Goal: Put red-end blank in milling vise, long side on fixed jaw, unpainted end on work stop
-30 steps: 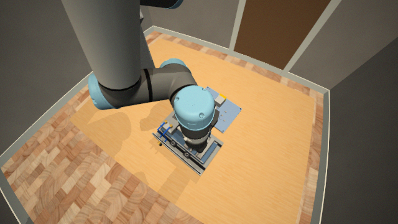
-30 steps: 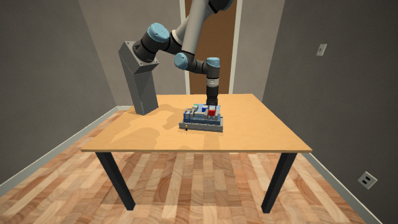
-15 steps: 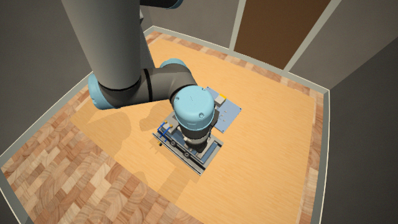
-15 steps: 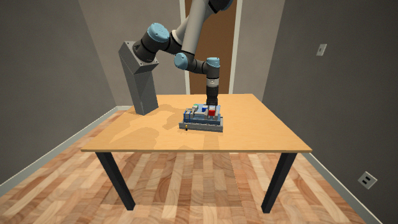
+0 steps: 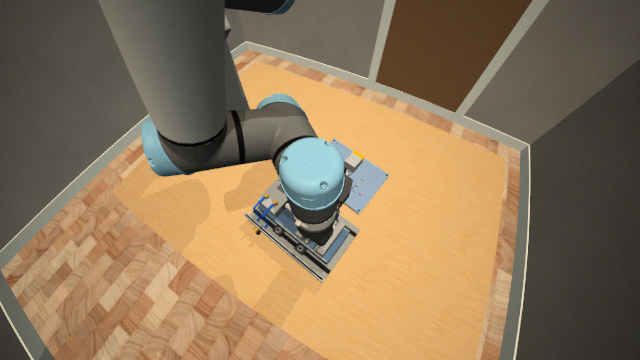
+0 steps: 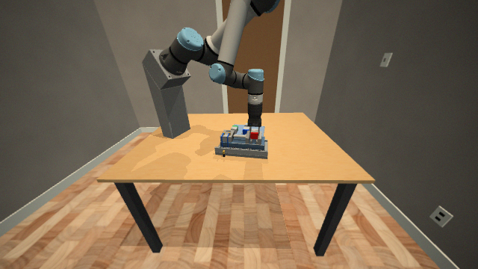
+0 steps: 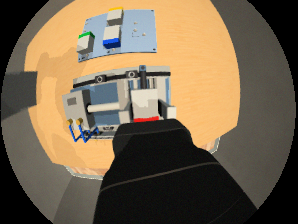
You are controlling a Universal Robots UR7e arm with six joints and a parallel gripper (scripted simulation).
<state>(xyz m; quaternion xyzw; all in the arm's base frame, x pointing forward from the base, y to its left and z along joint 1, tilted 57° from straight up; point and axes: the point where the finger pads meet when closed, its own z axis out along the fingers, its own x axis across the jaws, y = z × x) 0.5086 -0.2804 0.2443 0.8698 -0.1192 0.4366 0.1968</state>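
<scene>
Now: the red-ended blank 2 cm below my hand. The rest, counted from my hand: fixed jaw 3 cm ahead, 2 cm to the right, 4 cm below; milling vise 6 cm behind, 4 cm to the left, 8 cm below; work stop 3 cm ahead, 4 cm to the left, 3 cm below.
</scene>
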